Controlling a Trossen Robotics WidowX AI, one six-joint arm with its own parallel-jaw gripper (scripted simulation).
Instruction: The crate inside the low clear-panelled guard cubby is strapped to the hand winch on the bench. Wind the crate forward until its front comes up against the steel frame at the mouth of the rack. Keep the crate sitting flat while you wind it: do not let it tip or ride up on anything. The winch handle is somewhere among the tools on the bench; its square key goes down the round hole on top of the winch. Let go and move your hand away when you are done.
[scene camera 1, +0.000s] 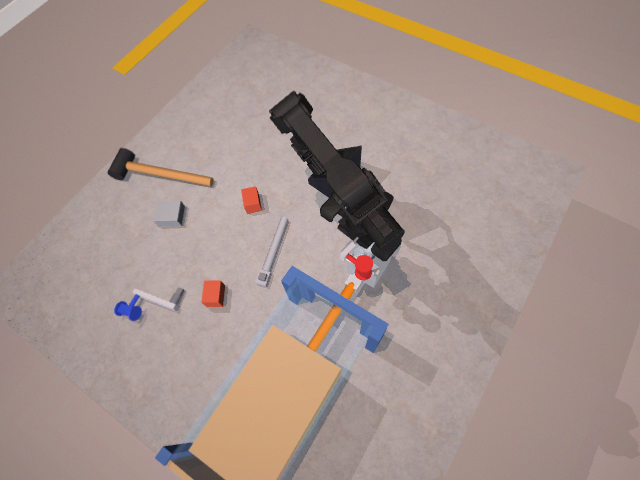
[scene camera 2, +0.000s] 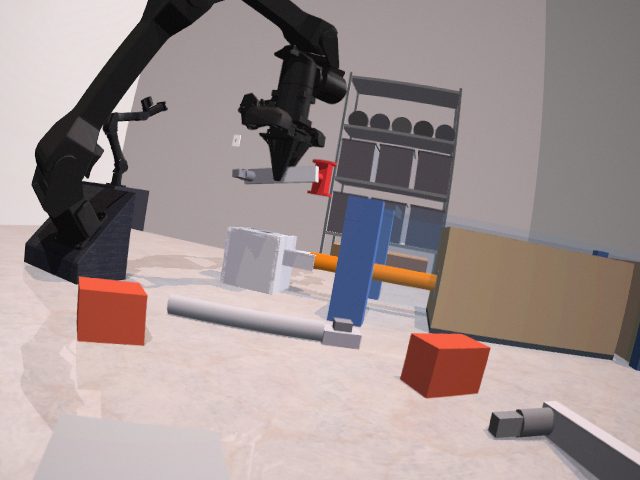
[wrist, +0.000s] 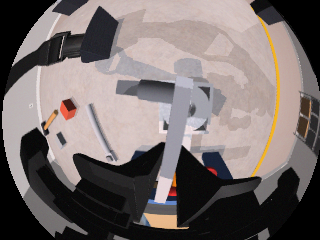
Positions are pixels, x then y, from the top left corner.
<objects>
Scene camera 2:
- my gripper: 279, 181
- crank handle: 294, 174
</objects>
